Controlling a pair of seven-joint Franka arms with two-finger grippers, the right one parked.
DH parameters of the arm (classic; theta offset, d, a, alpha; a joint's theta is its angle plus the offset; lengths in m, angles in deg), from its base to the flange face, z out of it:
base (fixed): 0 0 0 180
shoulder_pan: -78.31 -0.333 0 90
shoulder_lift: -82.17 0 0 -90
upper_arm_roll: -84.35 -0.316 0.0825 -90
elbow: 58.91 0 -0.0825 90
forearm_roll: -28.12 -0.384 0 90
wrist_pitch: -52.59 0 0.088 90
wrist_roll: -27.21 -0.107 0 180
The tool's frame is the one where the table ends.
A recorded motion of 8 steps. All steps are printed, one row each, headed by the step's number.
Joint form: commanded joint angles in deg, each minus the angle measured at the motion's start. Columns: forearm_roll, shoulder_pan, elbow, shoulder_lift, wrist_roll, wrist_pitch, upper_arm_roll.
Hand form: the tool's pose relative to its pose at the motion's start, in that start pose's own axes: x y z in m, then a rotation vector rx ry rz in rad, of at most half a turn. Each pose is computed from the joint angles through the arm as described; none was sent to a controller.
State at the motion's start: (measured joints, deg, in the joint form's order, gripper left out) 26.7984 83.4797 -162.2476 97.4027 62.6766 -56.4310 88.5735
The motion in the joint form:
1: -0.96 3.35 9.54 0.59 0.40 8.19 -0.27
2: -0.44 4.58 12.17 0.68 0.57 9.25 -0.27
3: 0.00 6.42 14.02 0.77 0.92 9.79 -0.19
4: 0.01 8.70 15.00 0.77 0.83 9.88 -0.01
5: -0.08 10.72 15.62 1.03 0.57 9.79 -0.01
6: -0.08 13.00 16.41 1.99 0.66 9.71 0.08
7: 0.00 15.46 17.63 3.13 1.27 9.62 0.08
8: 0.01 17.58 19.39 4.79 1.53 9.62 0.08
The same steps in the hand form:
1: -0.0120 0.0288 -0.0612 0.0135 0.0265 0.0455
2: -0.0189 0.0412 -0.0806 -0.0067 0.0437 0.0610
3: -0.0316 0.0588 -0.0942 -0.0225 0.0583 0.0864
4: -0.0491 0.0796 -0.1019 -0.0286 0.0731 0.1303
5: -0.0632 0.0969 -0.1040 -0.0290 0.0825 0.1699
6: -0.0784 0.1186 -0.0999 -0.0251 0.0832 0.2092
7: -0.0948 0.1414 -0.0972 -0.0254 0.0863 0.2408
8: -0.1075 0.1630 -0.0932 -0.0247 0.0885 0.2725

